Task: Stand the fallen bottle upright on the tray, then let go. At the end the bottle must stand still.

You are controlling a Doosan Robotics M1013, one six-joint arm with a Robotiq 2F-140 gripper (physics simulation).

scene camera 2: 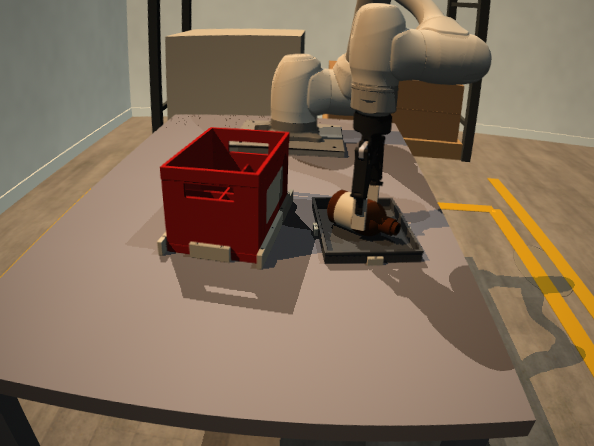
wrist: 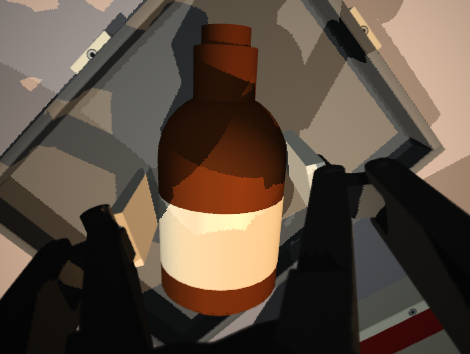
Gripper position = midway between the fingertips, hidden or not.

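Note:
Looking through scene camera 2, I find a brown bottle (scene camera 2: 339, 210), a shallow tray (scene camera 2: 339, 245) and my gripper (scene camera 2: 364, 221). The wrist view gives me my gripper (wrist: 220, 169) again, and it shows me the bottle (wrist: 222, 156) as well as the tray (wrist: 321, 76).

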